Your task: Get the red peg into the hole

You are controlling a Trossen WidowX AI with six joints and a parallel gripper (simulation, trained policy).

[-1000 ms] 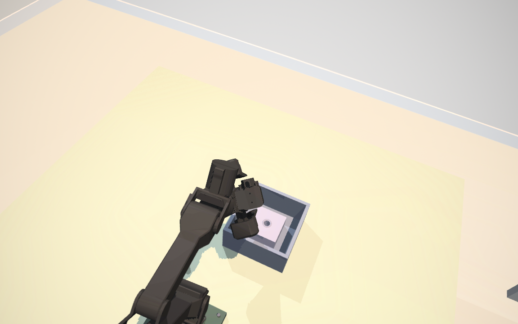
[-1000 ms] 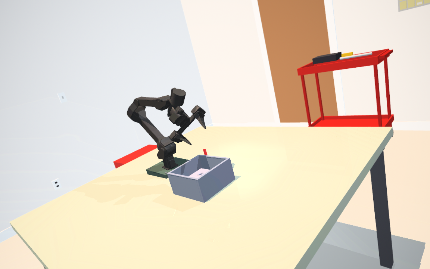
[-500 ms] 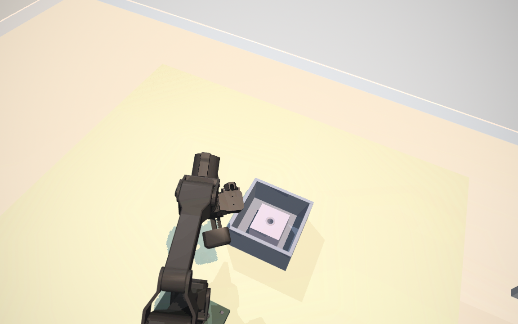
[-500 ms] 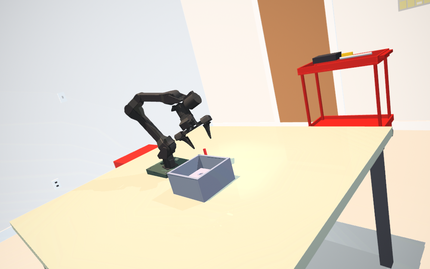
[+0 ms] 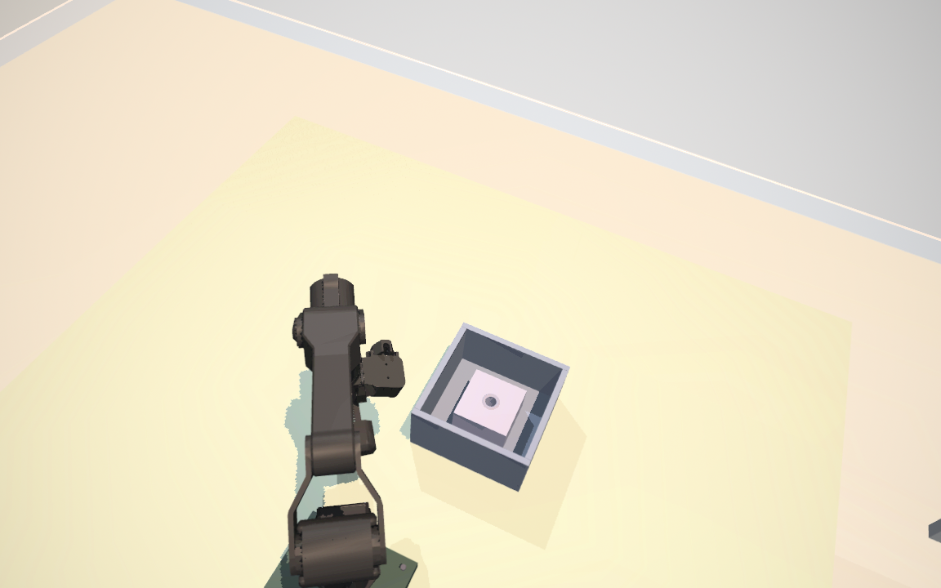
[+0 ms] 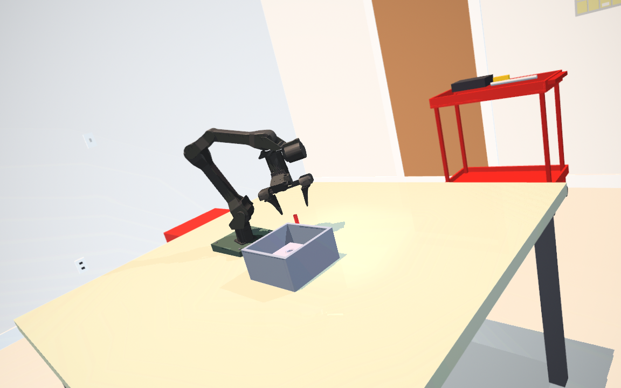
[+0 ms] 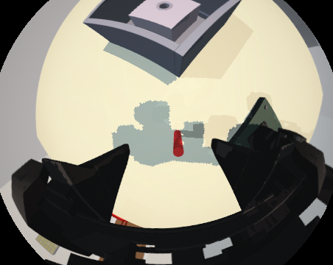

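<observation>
My gripper tip is now 2 cm past the red peg, 1 cm to the right of it and 6 cm above it. The rest, counted from my gripper tip: grey box 17 cm ahead, 15 cm to the right, 8 cm below.
</observation>
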